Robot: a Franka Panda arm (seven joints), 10 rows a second.
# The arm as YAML. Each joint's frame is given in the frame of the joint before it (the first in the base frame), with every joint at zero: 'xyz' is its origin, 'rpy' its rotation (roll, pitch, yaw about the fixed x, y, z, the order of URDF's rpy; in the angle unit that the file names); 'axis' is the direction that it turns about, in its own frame. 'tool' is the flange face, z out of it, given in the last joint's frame.
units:
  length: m
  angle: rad
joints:
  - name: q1
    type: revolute
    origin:
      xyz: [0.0, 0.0, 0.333]
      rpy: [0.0, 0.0, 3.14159]
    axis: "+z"
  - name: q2
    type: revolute
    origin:
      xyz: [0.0, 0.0, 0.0]
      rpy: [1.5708, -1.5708, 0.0]
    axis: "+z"
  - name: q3
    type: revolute
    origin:
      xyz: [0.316, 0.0, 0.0]
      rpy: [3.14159, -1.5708, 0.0]
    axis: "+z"
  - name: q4
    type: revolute
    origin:
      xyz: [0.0, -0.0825, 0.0]
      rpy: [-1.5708, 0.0, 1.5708]
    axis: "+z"
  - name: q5
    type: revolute
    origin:
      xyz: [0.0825, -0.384, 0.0]
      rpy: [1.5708, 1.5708, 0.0]
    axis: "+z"
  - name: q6
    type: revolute
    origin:
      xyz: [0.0, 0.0, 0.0]
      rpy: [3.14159, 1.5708, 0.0]
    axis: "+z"
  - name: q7
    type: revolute
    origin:
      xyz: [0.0, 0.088, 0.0]
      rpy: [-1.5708, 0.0, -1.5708]
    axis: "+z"
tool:
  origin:
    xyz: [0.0, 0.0, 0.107]
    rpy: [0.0, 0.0, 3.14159]
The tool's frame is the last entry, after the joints.
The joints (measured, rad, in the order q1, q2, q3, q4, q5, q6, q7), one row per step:
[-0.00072, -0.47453, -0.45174, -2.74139, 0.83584, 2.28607, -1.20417]
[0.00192, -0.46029, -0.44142, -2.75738, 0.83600, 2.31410, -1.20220]
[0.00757, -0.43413, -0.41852, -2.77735, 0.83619, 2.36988, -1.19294]
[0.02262, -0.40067, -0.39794, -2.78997, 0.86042, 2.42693, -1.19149]
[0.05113, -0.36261, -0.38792, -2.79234, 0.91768, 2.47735, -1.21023]
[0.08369, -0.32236, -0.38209, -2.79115, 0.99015, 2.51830, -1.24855]
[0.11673, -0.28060, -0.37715, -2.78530, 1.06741, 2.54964, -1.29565]
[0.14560, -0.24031, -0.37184, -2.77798, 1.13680, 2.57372, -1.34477]
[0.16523, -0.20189, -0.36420, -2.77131, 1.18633, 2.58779, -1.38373]
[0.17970, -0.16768, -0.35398, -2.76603, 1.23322, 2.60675, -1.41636]
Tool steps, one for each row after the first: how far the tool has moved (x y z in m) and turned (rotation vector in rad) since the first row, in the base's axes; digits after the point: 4 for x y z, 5 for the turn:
[-0.0013, 0.0036, -0.0101, -0.01671, 0.02113, -0.00508]
[-0.0014, 0.0093, -0.0241, -0.05447, 0.05253, -0.01768]
[0.0007, 0.0159, -0.0374, -0.08269, 0.07605, -0.03526]
[0.0050, 0.0229, -0.0489, -0.09368, 0.08435, -0.05562]
[0.0088, 0.0305, -0.0607, -0.09914, 0.08588, -0.06815]
[0.0128, 0.0386, -0.0721, -0.10307, 0.08507, -0.07410]
[0.0159, 0.0463, -0.0828, -0.11062, 0.08428, -0.07288]
[0.0178, 0.0529, -0.0935, -0.11994, 0.09091, -0.06461]
[0.0187, 0.0580, -0.1031, -0.13285, 0.09803, -0.06430]

